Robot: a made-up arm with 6 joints.
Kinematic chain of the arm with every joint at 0, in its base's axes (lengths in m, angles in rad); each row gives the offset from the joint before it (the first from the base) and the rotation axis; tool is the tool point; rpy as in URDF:
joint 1: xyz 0 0 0.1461 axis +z
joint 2: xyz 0 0 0 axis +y
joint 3: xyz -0.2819 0 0.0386 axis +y
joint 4: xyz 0.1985 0 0.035 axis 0.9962 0 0.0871
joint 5: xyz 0 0 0 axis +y
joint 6: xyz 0.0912 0 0.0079 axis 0.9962 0 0.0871
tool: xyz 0 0 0 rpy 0 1.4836 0
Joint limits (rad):
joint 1: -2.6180..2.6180
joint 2: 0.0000..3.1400
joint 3: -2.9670..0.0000
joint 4: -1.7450..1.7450
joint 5: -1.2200..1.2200
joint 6: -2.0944..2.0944
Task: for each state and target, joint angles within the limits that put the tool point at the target. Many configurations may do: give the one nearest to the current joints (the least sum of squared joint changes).
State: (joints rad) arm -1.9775 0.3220 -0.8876 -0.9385 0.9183 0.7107
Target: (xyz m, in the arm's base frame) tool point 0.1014 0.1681 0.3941
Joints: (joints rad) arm -2.5240 0.0000 -1.1077 -1.1454 1.2200 0.7107
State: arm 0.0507 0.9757 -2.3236 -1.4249 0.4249 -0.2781
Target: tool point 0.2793 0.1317 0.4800
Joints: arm 0.5486 1.5251 -1.5836 -1.3228 0.3834 -0.2781
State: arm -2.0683 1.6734 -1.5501 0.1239 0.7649 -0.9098
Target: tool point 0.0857 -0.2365 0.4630
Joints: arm -1.3107 1.3899 -1.6070 0.3246 0.8519 -0.9098
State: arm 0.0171 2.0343 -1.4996 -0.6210 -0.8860 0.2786
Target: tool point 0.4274 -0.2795 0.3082
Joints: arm -0.6317 2.3758 -2.0187 -0.4779 -0.6916 0.2786
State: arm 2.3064 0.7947 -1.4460 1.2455 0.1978 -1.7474
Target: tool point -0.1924 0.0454 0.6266
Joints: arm 2.6180 1.4341 -2.1037 1.4794 0.6730 -1.7474
